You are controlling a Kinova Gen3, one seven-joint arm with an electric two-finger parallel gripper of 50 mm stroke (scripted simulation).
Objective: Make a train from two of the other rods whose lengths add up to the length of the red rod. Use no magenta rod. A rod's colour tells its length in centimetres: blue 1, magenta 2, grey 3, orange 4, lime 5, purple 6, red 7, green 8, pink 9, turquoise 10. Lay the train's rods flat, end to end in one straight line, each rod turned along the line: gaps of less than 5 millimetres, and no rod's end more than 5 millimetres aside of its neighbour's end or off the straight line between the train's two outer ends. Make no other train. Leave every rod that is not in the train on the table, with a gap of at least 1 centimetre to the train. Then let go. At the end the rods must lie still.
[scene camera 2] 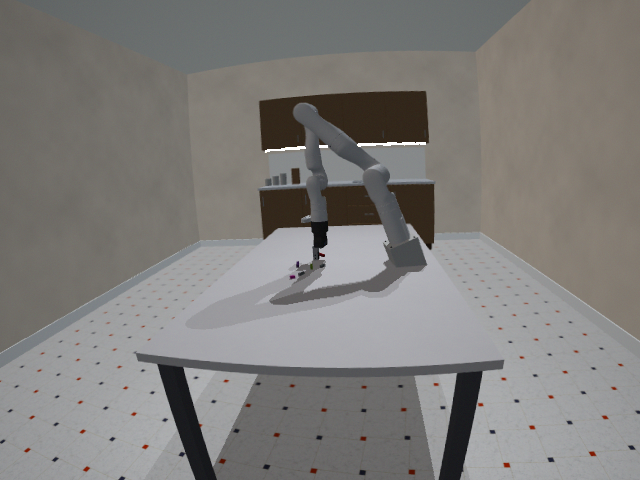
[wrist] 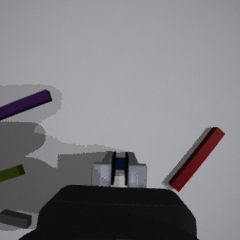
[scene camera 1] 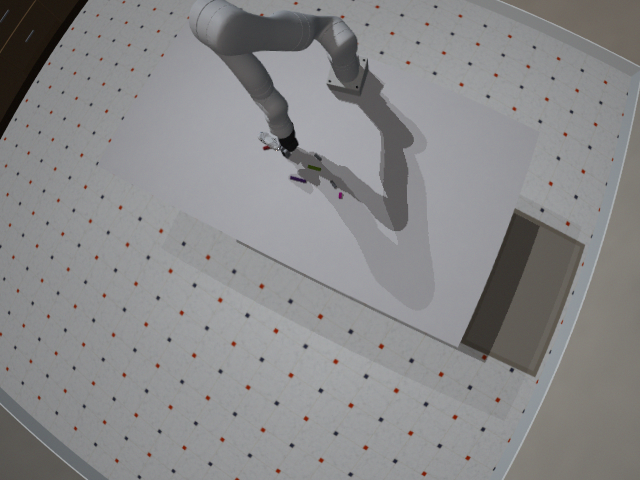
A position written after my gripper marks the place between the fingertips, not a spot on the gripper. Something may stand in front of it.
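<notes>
My own gripper is visible to me, here (wrist: 120, 163). I see a red rod (wrist: 191, 165) as well.
</notes>
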